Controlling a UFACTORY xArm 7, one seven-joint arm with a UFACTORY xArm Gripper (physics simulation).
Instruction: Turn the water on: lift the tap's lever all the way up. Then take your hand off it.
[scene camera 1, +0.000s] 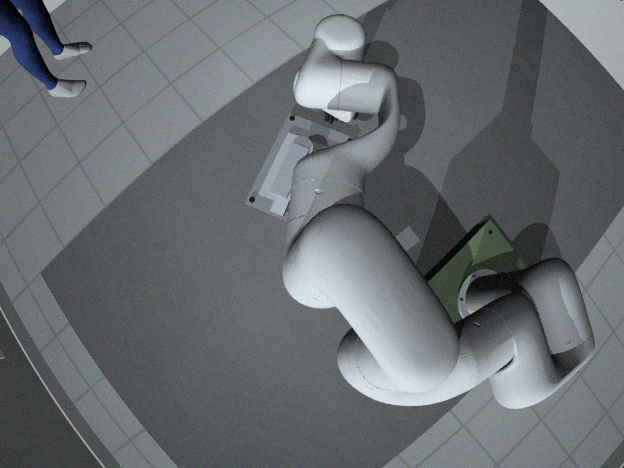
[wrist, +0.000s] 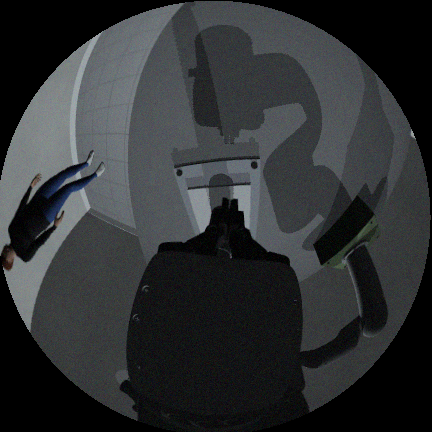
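Where they show: gripper, fingertip midpoint: (scene camera 1: 332, 117) (wrist: 228, 208); arm's base, link origin: (scene camera 1: 483, 298) (wrist: 354, 250).
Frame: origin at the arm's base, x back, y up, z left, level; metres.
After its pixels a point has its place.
The tap's grey base unit (scene camera 1: 262, 202) {x -0.415, y -0.083, z 0.308 m} (wrist: 240, 168) {x -0.467, y -0.083, z 0.086 m}, with a pale recessed basin, sits on the dark floor area under my wrist. In the wrist view the tap's body and lever are hidden behind my fingers and gripper housing; a small light curved part shows between the finger linkages. In the scene view my arm covers most of the tap, and the lever's angle cannot be told. My gripper (wrist: 228, 208) {x -0.480, y 0.032, z 0.104 m} is shut with nothing between its fingers. Its fingertips are in front of the basin in the wrist view. Whether they touch the lever cannot be seen.
A green mounting block (scene camera 1: 447, 288) {x -0.062, y -0.001, z 0.062 m} (wrist: 371, 231) {x -0.035, y 0.001, z -0.090 m} carries my arm's base, to the right of the tap unit. My arm (scene camera 1: 372, 292) {x -0.164, y 0.454, z 0.270 m} stretches between them. A person in blue trousers (scene camera 1: 31, 50) (wrist: 60, 197) is at the left. Arm shadows fall across the floor and base unit.
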